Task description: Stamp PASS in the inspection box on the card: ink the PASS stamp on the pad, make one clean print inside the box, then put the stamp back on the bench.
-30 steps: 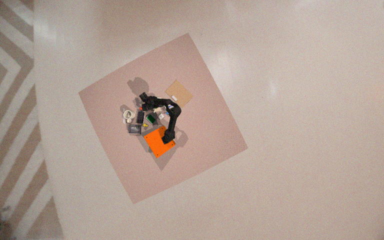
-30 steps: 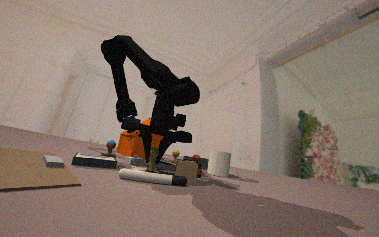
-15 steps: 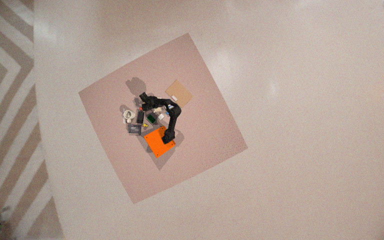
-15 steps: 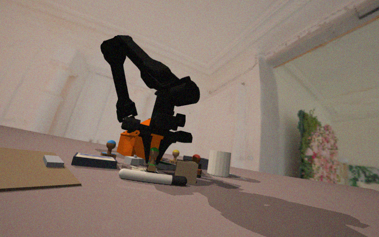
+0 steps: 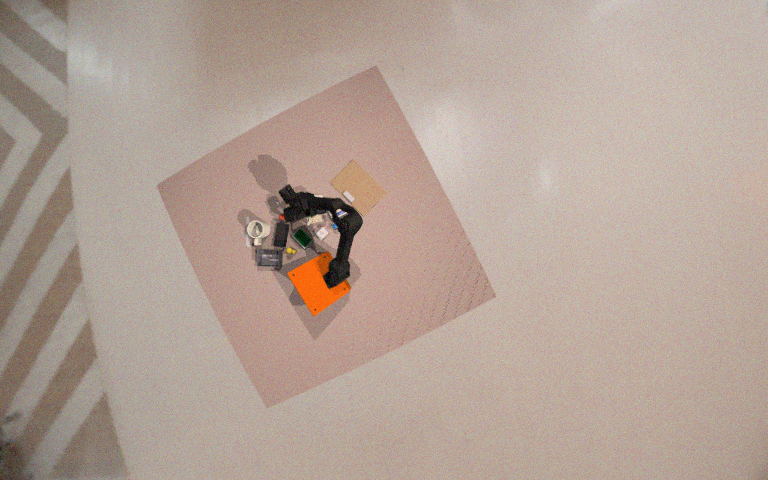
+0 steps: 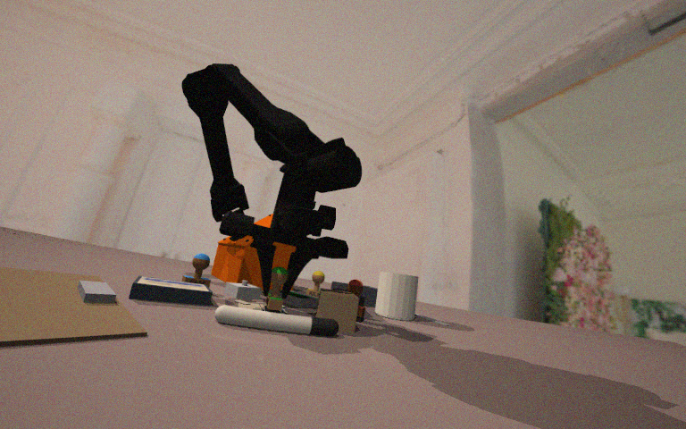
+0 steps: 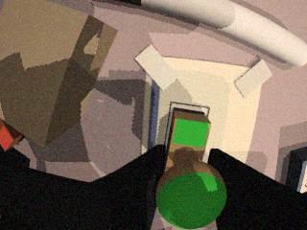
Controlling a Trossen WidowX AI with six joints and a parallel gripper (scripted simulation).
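My gripper tip is now 3 cm above the cream card, 1 cm to the left of it and 1 cm past it. Also, from my gripper tip: marker: 8 cm ahead, 1 cm to the right, 1 cm below; red-knobbed stamp: 12 cm to the left, 3 cm ahead; tan box: 7 cm to the left, 6 cm ahead.
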